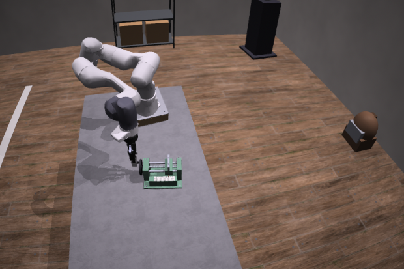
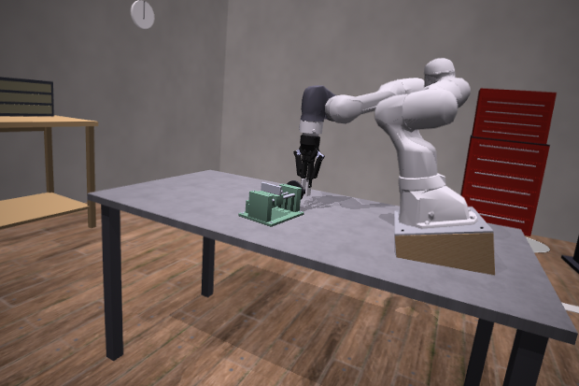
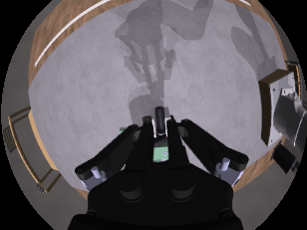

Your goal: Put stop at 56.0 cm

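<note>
Now: hand 20 mm to the right of the black handwheel, 20 mm above it and 10 mm short of it. From my hand the other things lie so: stop carriage: 160 mm to the left, 90 mm ahead.
</note>
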